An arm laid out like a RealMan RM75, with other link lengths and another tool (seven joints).
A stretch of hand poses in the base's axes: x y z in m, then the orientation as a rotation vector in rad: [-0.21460 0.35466 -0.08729 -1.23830 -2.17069 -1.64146]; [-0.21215 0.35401 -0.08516 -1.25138 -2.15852 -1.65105]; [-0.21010 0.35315 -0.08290 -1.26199 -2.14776 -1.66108]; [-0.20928 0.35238 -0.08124 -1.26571 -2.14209 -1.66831]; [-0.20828 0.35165 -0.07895 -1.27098 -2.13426 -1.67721]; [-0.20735 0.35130 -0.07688 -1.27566 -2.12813 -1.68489]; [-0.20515 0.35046 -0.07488 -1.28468 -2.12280 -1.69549]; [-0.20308 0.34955 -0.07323 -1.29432 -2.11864 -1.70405]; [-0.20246 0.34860 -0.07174 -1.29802 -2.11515 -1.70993]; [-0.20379 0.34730 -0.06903 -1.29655 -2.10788 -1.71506]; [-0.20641 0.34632 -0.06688 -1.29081 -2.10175 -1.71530]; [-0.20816 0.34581 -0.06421 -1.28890 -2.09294 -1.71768]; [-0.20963 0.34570 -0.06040 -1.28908 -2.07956 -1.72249]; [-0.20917 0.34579 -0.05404 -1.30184 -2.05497 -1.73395]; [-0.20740 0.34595 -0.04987 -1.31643 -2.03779 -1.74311]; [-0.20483 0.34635 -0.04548 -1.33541 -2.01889 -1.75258]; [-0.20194 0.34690 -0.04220 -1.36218 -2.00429 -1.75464]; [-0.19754 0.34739 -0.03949 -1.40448 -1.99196 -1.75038]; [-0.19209 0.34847 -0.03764 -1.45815 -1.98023 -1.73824]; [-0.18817 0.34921 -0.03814 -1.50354 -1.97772 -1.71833]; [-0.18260 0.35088 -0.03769 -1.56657 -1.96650 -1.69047]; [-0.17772 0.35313 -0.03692 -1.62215 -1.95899 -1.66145]
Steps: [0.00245 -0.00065 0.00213 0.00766 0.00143 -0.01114]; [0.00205 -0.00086 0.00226 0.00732 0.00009 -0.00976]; [0.00082 -0.00077 0.00166 0.00474 -0.00142 -0.00452]; [0.00100 -0.00073 0.00229 0.00622 -0.00126 -0.00598]; [0.00093 -0.00035 0.00207 0.00490 -0.00144 -0.00534]; [0.00220 -0.00084 0.00200 0.00409 -0.00346 -0.00947]; [0.00207 -0.00091 0.00165 0.00265 -0.00271 -0.00932]; [0.00062 -0.00095 0.00149 0.00286 -0.00180 -0.00430]; [-0.00133 -0.00130 0.00271 0.00633 0.00019 -0.00008]; [-0.00262 -0.00098 0.00215 0.00540 0.00247 0.00451]; [-0.00175 -0.00051 0.00267 0.00683 0.00275 0.00133]; [-0.00147 -0.00011 0.00381 0.00997 0.00364 -0.00060]; [0.00046 0.00009 0.00636 0.01607 0.00603 -0.01087]; [0.00177 0.00016 0.00417 0.01010 0.00389 -0.01211]; [0.00257 0.00040 0.00439 0.01019 0.00483 -0.01527]; [0.00289 0.00055 0.00328 0.00378 0.00835 -0.01839]; [0.00440 0.00049 0.00271 -0.00301 0.01273 -0.02721]; [0.00545 0.00108 0.00185 -0.00811 0.01819 -0.03260]; [0.00392 0.00074 -0.00050 -0.01391 0.01794 -0.02473]; [0.00557 0.00167 0.00045 -0.01460 0.02752 -0.03462]; [0.00488 0.00225 0.00077 -0.01580 0.02528 -0.02964]
